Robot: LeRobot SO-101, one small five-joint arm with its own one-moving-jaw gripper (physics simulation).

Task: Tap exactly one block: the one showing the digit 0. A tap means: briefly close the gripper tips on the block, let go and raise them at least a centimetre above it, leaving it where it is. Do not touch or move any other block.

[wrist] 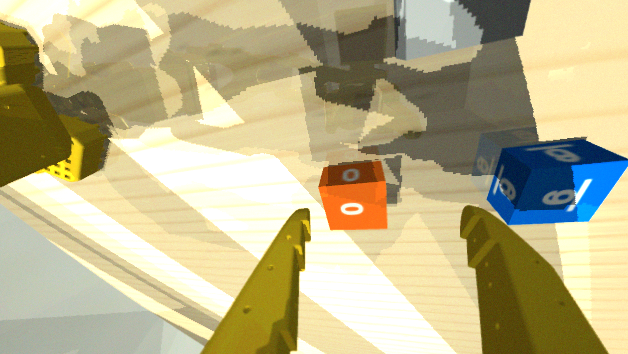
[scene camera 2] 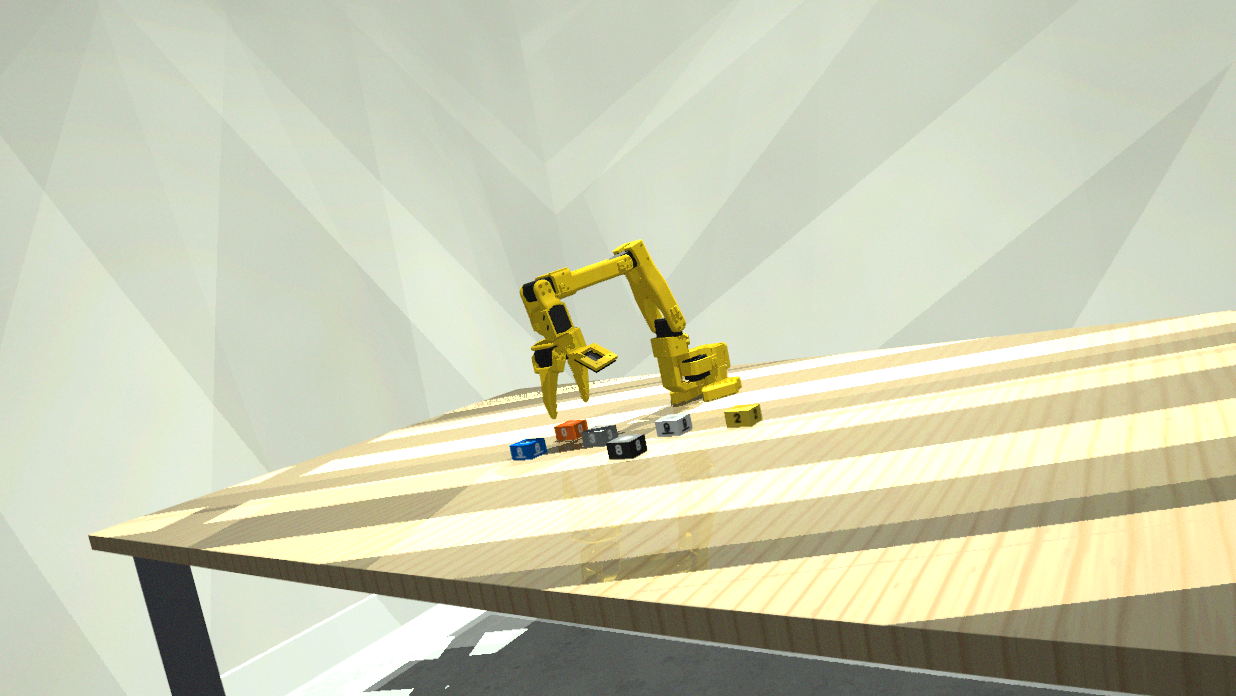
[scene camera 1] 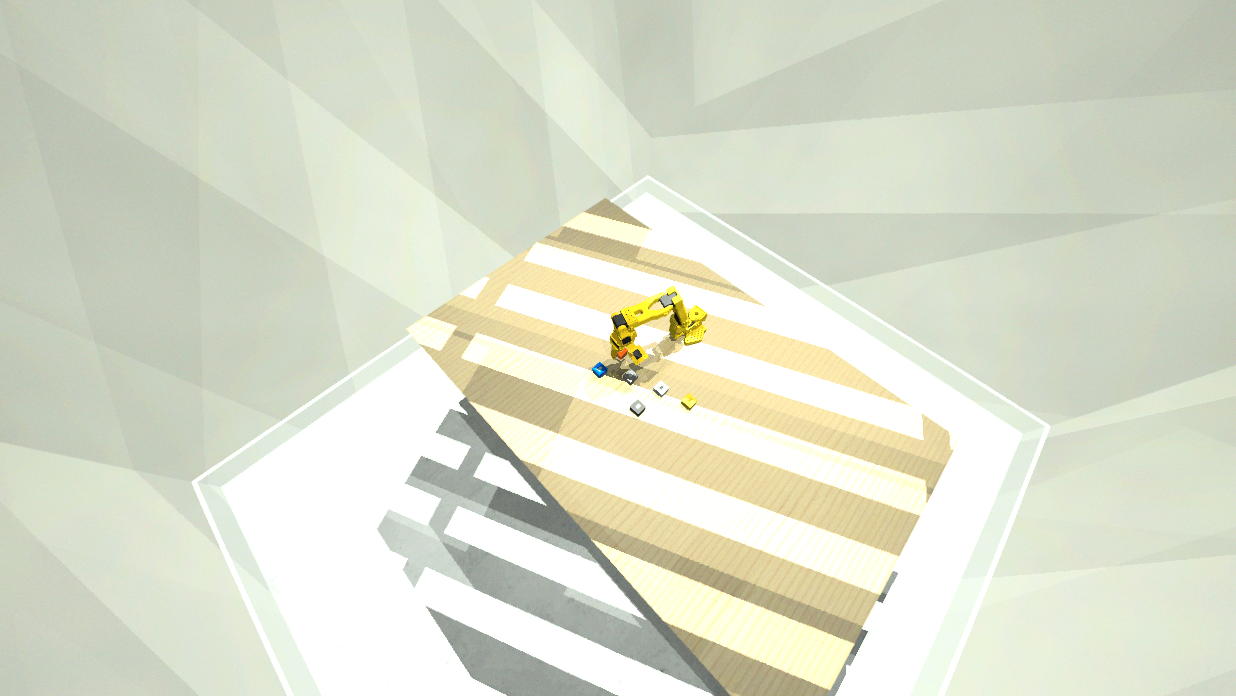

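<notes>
The orange block (scene camera 1: 621, 353) (scene camera 2: 570, 430) (wrist: 367, 217) shows the digit 0 on two faces in the wrist view. It rests on the table, partly hidden by the arm in scene camera 1. My gripper (scene camera 2: 569, 408) (wrist: 385, 210) is open, with a wide gap between its jaws and nothing held. In scene camera 2 its tips hang above the table, over and slightly behind the orange block. In the wrist view the orange block shows between and slightly past the tips, nearer the left jaw. The right jaw's tip overlaps the view just left of the blue block (wrist: 545, 190).
The blue block (scene camera 1: 599, 370) (scene camera 2: 527, 449) shows an underlined digit. A grey 3 block (scene camera 1: 629, 377) (scene camera 2: 599, 435) (wrist: 435, 30) stands near the orange one. A black 8 block (scene camera 1: 637, 408) (scene camera 2: 627, 446), a white block (scene camera 1: 660, 389) (scene camera 2: 673, 424) and a yellow 2 block (scene camera 1: 689, 402) (scene camera 2: 742, 415) stand farther off.
</notes>
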